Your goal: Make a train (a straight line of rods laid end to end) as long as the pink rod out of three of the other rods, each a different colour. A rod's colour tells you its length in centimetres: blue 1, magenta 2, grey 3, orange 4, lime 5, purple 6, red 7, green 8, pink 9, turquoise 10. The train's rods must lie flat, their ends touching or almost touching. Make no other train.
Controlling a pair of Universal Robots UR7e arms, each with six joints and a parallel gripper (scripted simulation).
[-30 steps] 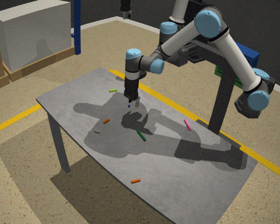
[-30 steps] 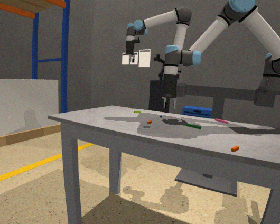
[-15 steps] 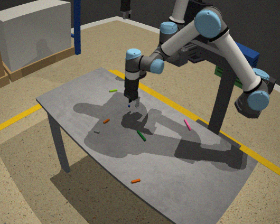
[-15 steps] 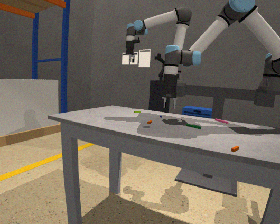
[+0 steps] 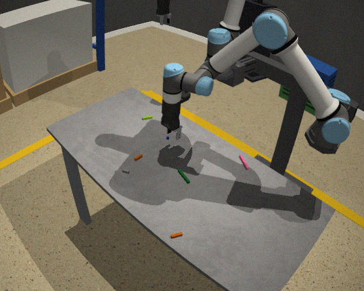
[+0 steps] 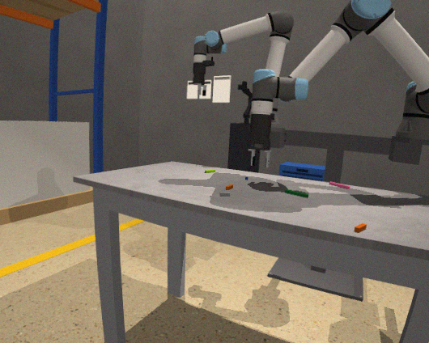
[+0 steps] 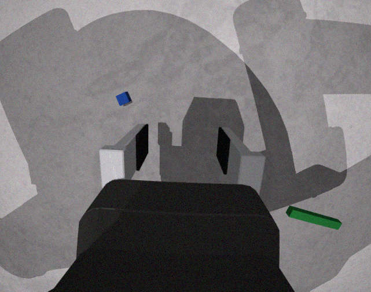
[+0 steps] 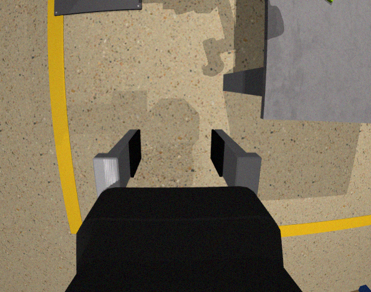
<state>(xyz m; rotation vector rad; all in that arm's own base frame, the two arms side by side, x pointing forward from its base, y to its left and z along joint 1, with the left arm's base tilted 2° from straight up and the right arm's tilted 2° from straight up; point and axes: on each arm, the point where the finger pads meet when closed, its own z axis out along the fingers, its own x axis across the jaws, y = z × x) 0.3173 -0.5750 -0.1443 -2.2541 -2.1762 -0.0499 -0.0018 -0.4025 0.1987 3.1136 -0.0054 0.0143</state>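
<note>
Now: the grey rod 26 cm ahead of my left hand, 8 cm below it and 2 cm to the left of it. The rest, counted from my left hand: lime rod 25 cm to the right, 8 cm below, 3 cm behind; blue rod 8 cm below, 6 cm to the right, 2 cm behind; green rod 18 cm to the left, 8 cm below, 8 cm ahead.
</note>
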